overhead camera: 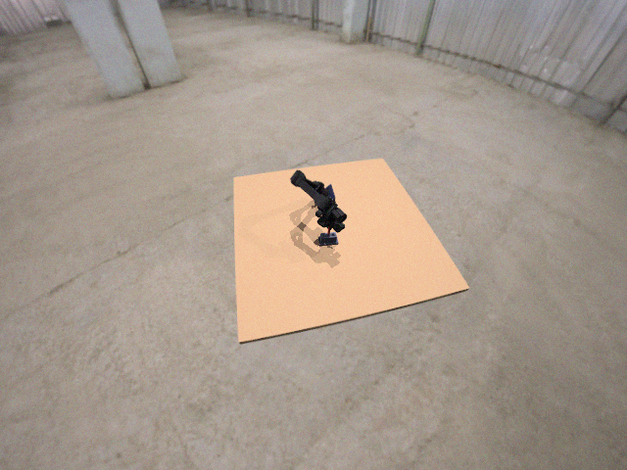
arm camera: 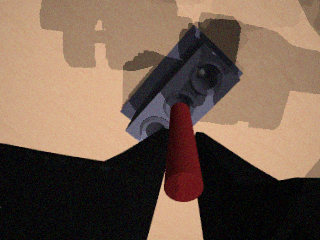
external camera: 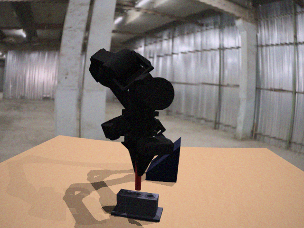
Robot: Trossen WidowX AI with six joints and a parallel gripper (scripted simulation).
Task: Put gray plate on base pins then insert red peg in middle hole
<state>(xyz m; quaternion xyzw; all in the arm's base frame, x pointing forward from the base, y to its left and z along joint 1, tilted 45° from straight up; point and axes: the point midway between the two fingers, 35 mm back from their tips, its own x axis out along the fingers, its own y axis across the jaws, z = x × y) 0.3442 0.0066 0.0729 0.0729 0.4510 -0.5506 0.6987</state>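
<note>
Right now my gripper tip is right at the red peg. Round my gripper tip: gray plate: 7 cm below; then base: 10 cm below.
</note>
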